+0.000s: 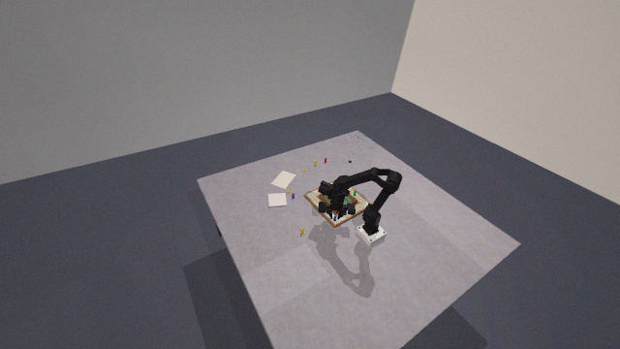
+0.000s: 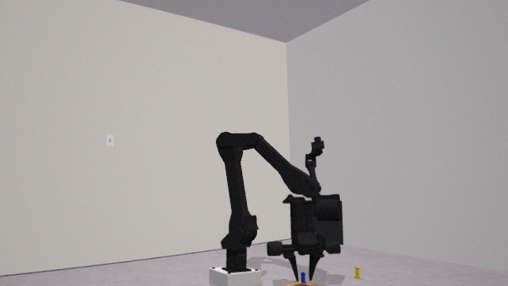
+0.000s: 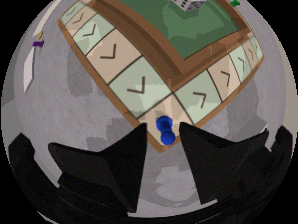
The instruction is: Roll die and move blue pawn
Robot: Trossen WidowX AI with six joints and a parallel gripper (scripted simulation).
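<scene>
Now: the white die 110 mm ahead of my gripper tip and 100 mm to the right of it. Round my gripper tip: green tray 130 mm ahead, 100 mm to the right, 20 mm below; green pawn 120 mm ahead, 210 mm to the right; blue pawn right at my gripper tip.
</scene>
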